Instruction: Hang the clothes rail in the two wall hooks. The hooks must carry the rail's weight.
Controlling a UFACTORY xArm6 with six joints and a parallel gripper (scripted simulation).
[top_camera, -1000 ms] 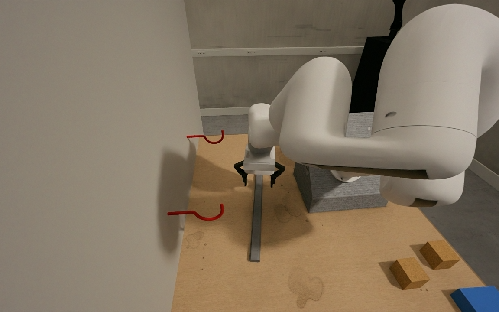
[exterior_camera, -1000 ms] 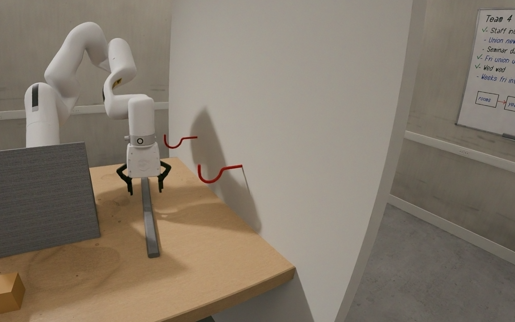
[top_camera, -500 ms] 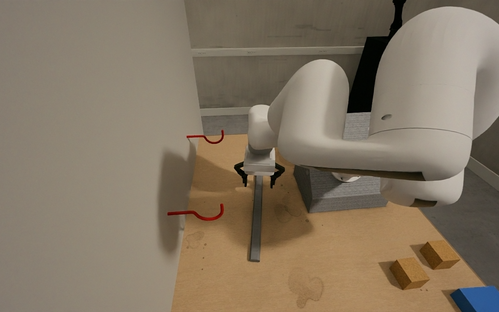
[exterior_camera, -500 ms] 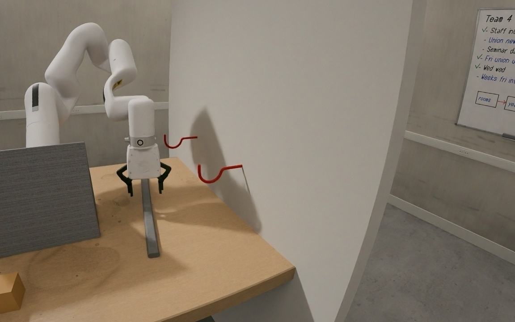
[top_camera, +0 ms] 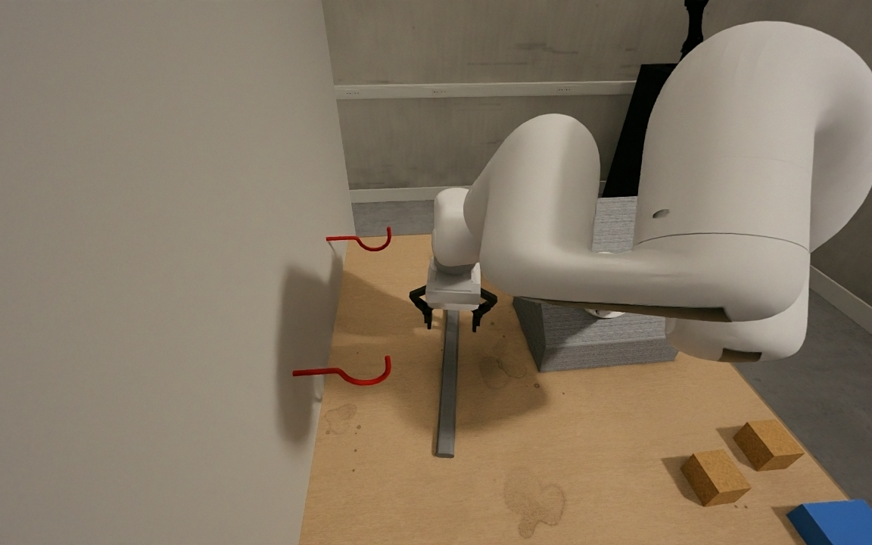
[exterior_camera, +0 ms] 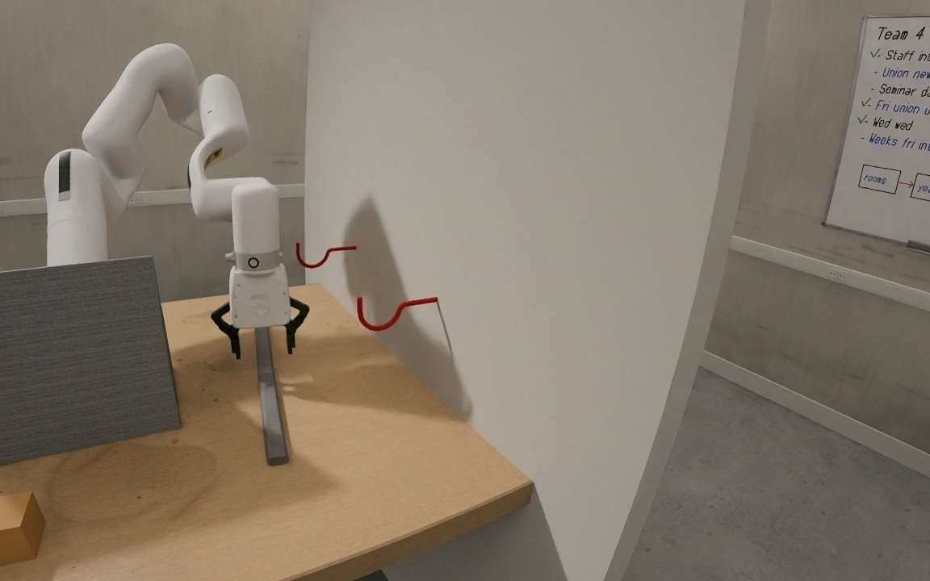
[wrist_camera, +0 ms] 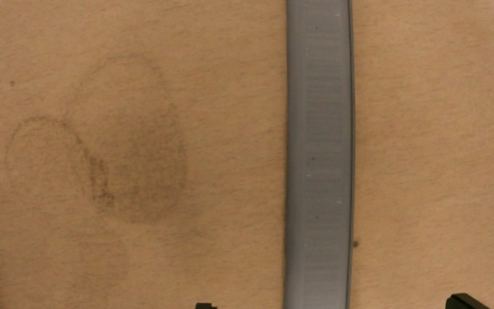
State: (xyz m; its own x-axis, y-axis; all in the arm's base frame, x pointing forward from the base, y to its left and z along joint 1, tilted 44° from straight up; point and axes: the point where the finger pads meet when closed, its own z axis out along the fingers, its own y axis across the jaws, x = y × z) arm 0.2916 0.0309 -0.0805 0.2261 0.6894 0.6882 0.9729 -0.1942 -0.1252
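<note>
Now: hand 50 mm above the grey clothes rail. The rest, counted from my hand: white wall (370 mm above, 280 mm ahead); then blue block (460 mm behind, 430 mm to the left, 40 mm below).
</note>
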